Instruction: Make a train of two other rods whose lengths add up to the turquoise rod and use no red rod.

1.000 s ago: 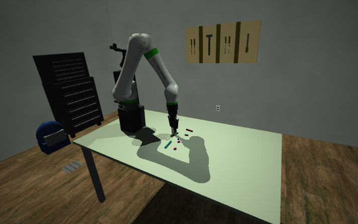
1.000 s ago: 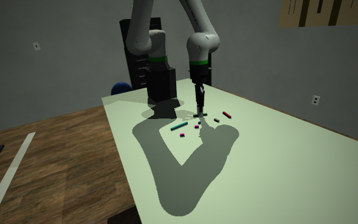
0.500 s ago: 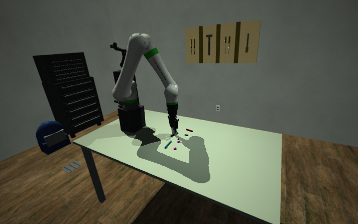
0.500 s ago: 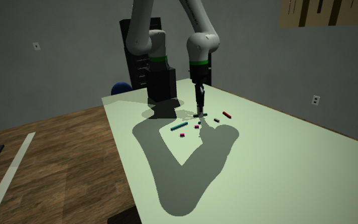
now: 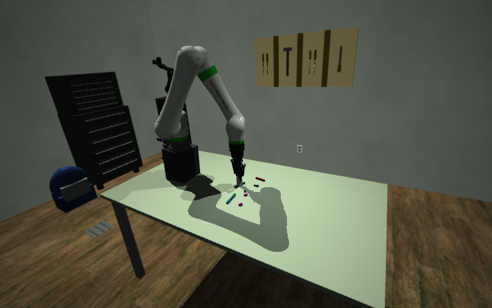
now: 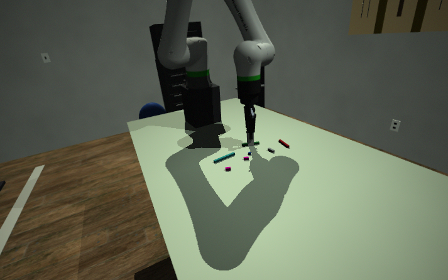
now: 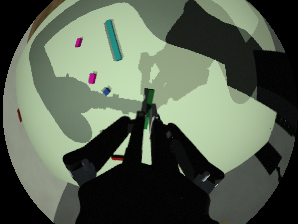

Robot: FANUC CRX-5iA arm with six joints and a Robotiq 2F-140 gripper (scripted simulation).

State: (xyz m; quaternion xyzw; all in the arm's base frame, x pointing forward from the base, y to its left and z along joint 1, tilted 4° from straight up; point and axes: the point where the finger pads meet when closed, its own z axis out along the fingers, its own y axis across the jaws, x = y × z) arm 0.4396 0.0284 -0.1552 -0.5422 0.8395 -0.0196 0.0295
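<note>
Right now my hand is 3 cm above the green rod. Round my hand: blue rod (7 cm ahead, 6 cm to the right, 3 cm below); grey rod (10 cm ahead, 3 cm to the left, 3 cm below); red rod (9 cm ahead, 11 cm to the left, 3 cm below).
</note>
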